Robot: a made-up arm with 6 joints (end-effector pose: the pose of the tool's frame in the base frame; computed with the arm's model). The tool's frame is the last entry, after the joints. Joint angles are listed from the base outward.
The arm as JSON. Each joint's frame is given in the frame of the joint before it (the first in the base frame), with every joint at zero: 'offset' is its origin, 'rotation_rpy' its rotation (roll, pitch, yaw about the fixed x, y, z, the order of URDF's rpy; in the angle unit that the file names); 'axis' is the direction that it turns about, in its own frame. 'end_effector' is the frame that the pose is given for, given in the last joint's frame.
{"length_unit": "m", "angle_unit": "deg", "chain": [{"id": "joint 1", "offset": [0.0, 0.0, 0.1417], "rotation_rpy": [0.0, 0.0, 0.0], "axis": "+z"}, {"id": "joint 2", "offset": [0.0, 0.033, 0.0], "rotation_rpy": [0.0, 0.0, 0.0], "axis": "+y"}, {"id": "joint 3", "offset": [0.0, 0.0, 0.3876], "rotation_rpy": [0.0, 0.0, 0.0], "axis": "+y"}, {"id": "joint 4", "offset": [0.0, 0.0, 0.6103], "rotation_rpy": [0.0, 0.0, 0.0], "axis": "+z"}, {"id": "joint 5", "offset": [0.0, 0.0, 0.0], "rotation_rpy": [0.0, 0.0, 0.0], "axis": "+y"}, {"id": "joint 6", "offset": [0.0, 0.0, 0.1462], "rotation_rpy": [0.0, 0.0, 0.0], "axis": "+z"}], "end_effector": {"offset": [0.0, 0.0, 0.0], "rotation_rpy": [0.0, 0.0, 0.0]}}
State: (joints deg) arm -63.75 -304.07 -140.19 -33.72 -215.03 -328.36
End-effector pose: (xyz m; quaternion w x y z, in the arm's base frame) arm -0.0830 0.1376 0.4774 0.8270 0.5352 0.1305 -0.1123
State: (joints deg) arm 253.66 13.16 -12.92 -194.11 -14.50 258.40
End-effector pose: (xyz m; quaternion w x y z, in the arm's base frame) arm -0.0126 -0.1285 1.2708 0.9257 0.1266 -0.0205 -0.3559
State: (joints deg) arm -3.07 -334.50 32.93 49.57 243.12 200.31
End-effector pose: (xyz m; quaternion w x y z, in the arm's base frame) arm 0.5819 -0.0976 0.8485 0.1357 0.5189 0.3204 -0.7808
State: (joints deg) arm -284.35 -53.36 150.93 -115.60 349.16 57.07
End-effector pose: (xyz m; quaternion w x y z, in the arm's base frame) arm 0.0518 0.4355 0.2619 0.6087 -0.7364 0.2503 0.1564
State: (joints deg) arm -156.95 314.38 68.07 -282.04 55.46 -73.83
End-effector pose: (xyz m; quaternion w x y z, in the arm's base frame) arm 0.0490 -0.1430 1.0439 0.2857 0.1905 0.4843 -0.8047
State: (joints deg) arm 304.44 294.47 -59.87 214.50 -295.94 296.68
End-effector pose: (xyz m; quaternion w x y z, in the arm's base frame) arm -0.5090 0.6690 -0.1766 0.1975 0.9598 -0.0865 -0.1796
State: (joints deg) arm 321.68 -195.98 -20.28 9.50 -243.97 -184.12
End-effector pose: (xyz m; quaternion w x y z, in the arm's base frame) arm 0.2891 -0.1588 -0.7479 0.3063 -0.7251 0.2438 0.5666
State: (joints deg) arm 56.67 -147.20 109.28 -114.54 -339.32 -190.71
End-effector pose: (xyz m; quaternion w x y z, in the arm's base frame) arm -0.3653 -0.5808 0.3921 0.4667 0.1609 -0.3875 0.7786
